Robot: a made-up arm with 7 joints.
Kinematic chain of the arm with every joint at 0, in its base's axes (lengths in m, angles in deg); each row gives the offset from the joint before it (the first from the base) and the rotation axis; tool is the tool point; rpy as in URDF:
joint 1: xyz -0.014 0.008 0.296 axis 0 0.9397 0.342
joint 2: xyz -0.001 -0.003 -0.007 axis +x
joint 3: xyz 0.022 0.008 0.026 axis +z
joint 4: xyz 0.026 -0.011 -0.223 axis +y
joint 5: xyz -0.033 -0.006 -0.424 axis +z
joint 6: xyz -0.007 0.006 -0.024 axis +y
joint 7: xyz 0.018 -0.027 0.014 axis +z
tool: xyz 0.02 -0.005 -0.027 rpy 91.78 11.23 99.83
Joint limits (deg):
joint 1: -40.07..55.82
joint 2: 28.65..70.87
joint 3: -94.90..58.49
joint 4: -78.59..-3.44
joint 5: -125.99..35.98
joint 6: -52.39..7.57
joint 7: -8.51..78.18
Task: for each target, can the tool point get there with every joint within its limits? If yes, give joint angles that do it. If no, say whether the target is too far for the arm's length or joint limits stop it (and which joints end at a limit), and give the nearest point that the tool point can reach.
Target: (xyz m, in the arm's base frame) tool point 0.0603 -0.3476 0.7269
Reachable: no: joint limits stop it (at a limit: joint 1, joint 2, joint 4, joint 5, joint 7) | nearest point 0.3464 0.2251 0.6471 | short by 0.645 m
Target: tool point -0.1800 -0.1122 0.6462
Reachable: no: joint limits stop it (at a limit: joint 1, joint 2, joint 3, joint 4, joint 5) | nearest point 0.1240 0.3377 0.6972 | short by 0.545 m
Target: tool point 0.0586 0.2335 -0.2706
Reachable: yes | joints 27.85 49.15 -29.48 -61.83 -108.77 -25.13 70.12
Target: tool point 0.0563 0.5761 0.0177
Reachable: yes | joints 27.23 51.08 45.51 -45.76 -89.21 -26.73 13.68
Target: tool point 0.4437 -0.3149 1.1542
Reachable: no: too far | nearest point 0.3908 0.2149 0.6530 | short by 0.731 m
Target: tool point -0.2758 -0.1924 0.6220
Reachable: no: joint limits stop it (at a limit: joint 1, joint 2, joint 3, joint 4, joint 6, joint 7) | nearest point -0.3510 -0.3019 0.0263 | short by 0.610 m
